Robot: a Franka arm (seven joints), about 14 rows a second.
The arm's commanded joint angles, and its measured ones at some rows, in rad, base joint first. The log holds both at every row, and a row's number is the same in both.
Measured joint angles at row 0:
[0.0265, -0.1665, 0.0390, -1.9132, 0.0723, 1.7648, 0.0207]
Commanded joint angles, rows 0 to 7:
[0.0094, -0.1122, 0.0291, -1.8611, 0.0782, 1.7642, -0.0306]
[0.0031, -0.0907, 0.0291, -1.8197, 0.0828, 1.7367, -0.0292]
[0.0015, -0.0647, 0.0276, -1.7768, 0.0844, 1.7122, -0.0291]
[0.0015, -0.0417, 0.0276, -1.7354, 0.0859, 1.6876, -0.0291]
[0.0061, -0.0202, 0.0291, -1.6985, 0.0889, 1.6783, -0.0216]
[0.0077, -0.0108, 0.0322, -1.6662, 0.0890, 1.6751, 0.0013]
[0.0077, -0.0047, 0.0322, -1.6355, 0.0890, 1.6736, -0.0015]
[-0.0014, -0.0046, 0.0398, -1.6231, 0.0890, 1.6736, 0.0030]
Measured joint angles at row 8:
[0.0066, -0.0374, 0.0315, -1.7079, 0.0727, 1.7085, -0.0046]
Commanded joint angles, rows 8 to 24:
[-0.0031, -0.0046, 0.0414, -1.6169, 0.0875, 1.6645, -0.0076]
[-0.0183, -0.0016, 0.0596, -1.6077, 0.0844, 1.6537, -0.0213]
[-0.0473, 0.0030, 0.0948, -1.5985, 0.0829, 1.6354, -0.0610]
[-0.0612, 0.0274, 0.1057, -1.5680, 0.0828, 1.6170, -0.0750]
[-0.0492, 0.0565, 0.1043, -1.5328, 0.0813, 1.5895, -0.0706]
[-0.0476, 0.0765, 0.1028, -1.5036, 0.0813, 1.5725, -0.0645]
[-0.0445, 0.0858, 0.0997, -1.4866, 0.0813, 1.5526, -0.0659]
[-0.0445, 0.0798, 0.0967, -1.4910, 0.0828, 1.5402, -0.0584]
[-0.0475, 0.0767, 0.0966, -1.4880, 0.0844, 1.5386, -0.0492]
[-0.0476, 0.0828, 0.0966, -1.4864, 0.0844, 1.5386, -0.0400]
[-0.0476, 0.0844, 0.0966, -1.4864, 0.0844, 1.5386, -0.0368]
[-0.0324, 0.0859, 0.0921, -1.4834, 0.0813, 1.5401, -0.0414]
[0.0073, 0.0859, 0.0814, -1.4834, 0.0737, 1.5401, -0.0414]
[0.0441, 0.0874, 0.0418, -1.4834, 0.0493, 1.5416, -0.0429]
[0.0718, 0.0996, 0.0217, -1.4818, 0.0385, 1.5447, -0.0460]
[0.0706, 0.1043, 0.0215, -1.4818, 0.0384, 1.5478, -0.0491]
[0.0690, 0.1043, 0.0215, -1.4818, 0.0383, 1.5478, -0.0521]
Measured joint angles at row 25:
[0.0523, 0.0764, 0.0412, -1.5203, 0.0584, 1.5667, -0.0412]
